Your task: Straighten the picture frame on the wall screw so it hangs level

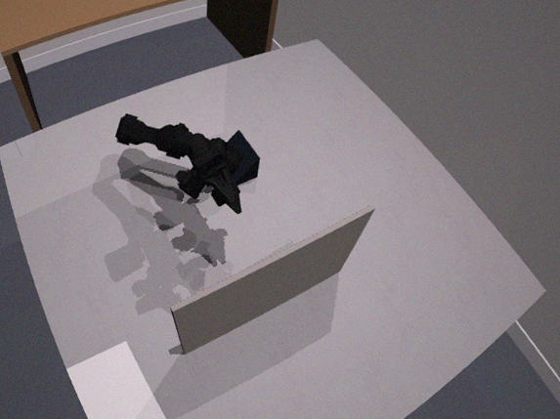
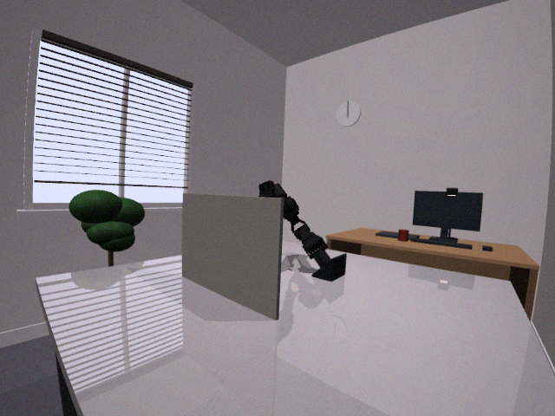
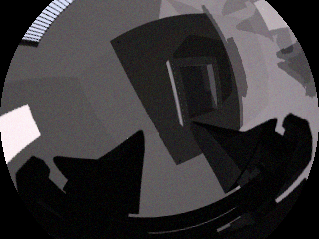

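My gripper tip is now 13 cm short of the picture frame, 11 cm above it and 1 cm to the left of it. The rest, counted from my gripper tip: beige wall panel 14 cm ahead, 12 cm below.
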